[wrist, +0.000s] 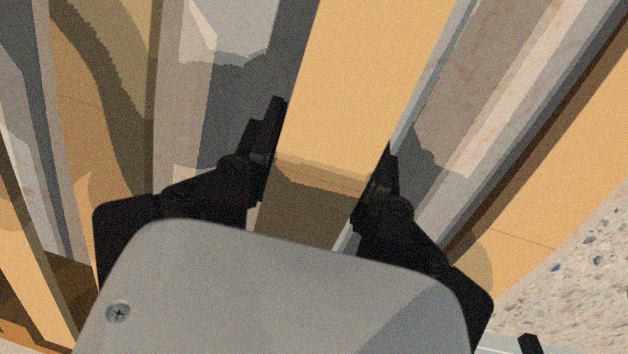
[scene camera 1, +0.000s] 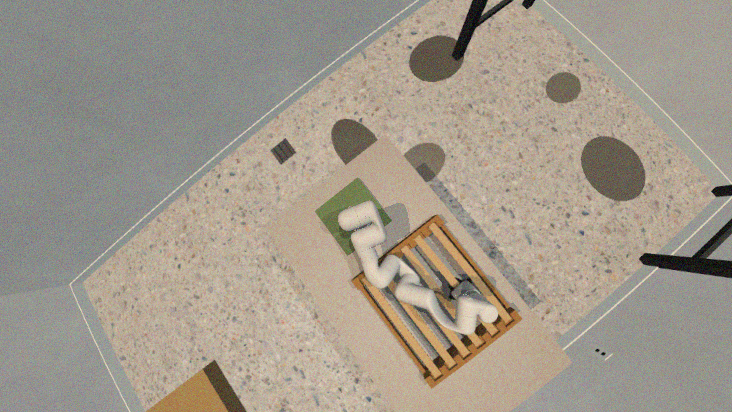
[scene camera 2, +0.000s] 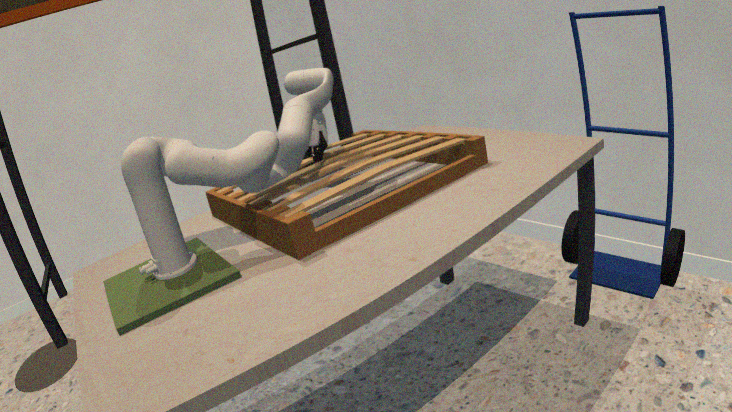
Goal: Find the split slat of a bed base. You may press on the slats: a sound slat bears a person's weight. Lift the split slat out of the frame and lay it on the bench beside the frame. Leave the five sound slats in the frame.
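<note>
The bed base frame [scene camera 1: 433, 381] [scene camera 2: 266, 229] lies on the bench [scene camera 1: 532, 358] [scene camera 2: 307, 291], with pale wooden slats across it. My gripper [scene camera 1: 457, 286] [scene camera 2: 318, 156] [wrist: 323, 133] is low over the frame and shut on one slat [scene camera 1: 435, 258] [wrist: 360, 85], the second from the long side farther from the arm's elbow. In the wrist view one black finger stands at each edge of this slat. A thin dark line crosses it between the fingers. The outermost slat [scene camera 1: 461, 261] [wrist: 540, 220] beside it shows a similar line. I cannot tell which slat is split.
The white arm reaches over several slats and hides parts of them. Its green base plate [scene camera 1: 358, 191] [scene camera 2: 122, 301] is at one end of the frame. A blue hand truck [scene camera 2: 630, 131] stands beyond the bench. A black ladder-like stand [scene camera 2: 322, 25] is behind the arm.
</note>
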